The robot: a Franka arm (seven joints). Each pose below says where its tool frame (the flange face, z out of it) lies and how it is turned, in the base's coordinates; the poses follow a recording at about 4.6 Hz.
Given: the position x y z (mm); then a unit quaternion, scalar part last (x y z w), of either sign.
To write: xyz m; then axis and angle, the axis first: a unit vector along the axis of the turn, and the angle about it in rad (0 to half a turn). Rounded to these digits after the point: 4 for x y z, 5 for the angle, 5 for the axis.
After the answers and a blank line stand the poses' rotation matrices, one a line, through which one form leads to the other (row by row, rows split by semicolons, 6 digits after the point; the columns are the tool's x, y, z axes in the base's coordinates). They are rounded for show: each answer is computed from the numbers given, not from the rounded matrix.
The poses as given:
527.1 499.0 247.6 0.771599 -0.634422 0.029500 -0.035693
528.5 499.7 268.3 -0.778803 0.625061 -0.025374 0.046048
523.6 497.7 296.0 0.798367 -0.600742 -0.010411 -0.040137
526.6 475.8 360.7 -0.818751 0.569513 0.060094 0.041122
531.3 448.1 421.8 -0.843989 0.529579 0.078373 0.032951
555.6 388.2 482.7 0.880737 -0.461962 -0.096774 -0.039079
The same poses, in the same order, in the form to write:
0.5271 0.4990 0.2476 -0.77209 0.63483 -0.02952 3.07019
0.5285 0.4997 0.2683 -0.77963 0.62572 -0.02540 3.04946
0.5236 0.4977 0.2960 -0.79901 0.60123 0.01042 3.06130
0.5266 0.4758 0.3607 -0.81944 0.56999 0.06014 3.05933
0.5313 0.4481 0.4218 -0.84445 0.52987 0.07842 3.07568
0.5556 0.3882 0.4827 -0.88141 0.46232 0.09685 3.06341

0.193277 -0.976932 0.090813; -0.981144 -0.192470 0.017650; 0.000235 -0.092512 -0.995712
0.217310 -0.971262 0.097088; -0.975936 -0.214356 0.040004; -0.018043 -0.103445 -0.994471
0.278001 -0.960061 0.031600; -0.958389 -0.274996 0.076597; -0.064848 -0.051579 -0.996561
0.344088 -0.937521 -0.051565; -0.927636 -0.347928 0.135786; -0.145243 0.001111 -0.989395
0.426807 -0.899083 -0.097392; -0.888753 -0.436920 0.138630; -0.167192 0.027389 -0.985544
0.554451 -0.821299 -0.134359; -0.806171 -0.570127 0.158249; -0.206571 0.020575 -0.978215

